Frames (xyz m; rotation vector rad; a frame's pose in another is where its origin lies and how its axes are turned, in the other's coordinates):
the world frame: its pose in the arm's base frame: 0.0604 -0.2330 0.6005 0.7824 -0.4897 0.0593
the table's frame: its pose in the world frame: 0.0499 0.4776 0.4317 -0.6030 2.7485 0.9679
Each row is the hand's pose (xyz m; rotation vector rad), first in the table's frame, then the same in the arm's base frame.
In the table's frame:
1: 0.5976 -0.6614 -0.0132 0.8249 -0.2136 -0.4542
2: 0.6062 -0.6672 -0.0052 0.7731 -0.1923 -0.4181
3: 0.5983 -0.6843 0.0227 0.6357 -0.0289 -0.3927
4: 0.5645 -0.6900 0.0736 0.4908 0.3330 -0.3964
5: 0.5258 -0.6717 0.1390 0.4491 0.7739 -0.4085
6: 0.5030 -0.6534 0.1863 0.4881 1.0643 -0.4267
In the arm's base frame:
1: -0.0419 -0.2725 0.3217 -0.3872 1.7081 0.4696
2: -0.0413 -0.2649 0.3110 -0.4055 1.7291 0.5371
3: -0.0181 -0.2411 0.3055 -0.5834 1.8098 0.6577
4: 0.0165 -0.1949 0.3263 -0.9558 1.9854 0.7124
5: 0.0385 -0.1308 0.3653 -1.3656 2.2150 0.5820
6: 0.0473 -0.0831 0.3925 -1.6071 2.3609 0.3746

